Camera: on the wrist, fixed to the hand. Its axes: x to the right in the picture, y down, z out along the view.
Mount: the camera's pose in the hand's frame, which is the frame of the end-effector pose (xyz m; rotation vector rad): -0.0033 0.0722 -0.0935 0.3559 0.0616 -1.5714
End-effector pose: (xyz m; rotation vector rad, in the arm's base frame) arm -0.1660 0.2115 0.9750 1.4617 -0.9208 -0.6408
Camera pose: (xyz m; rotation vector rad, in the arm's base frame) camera -0.1021 0.2686 1.0564 2.3804 0.4098 -1.5544
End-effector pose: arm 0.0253 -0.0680 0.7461 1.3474 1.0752 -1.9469
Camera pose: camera 0.1305 -0.0283 0.7098 -0.3216 -1.3062 1.8537
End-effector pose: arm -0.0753 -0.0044 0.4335 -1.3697 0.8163 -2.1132
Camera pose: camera -0.1547 -0.0325 0.3506 1.3178 0.6954 2.0388
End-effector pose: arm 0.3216 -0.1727 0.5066 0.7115 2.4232 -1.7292
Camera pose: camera 0.3729 -0.0701 0.4782 0.9330 -1.5538 1.3456
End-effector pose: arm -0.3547 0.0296 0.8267 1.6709 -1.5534 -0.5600
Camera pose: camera -0.3298 0.0581 0.9386 2.9408 0.0458 -0.9539
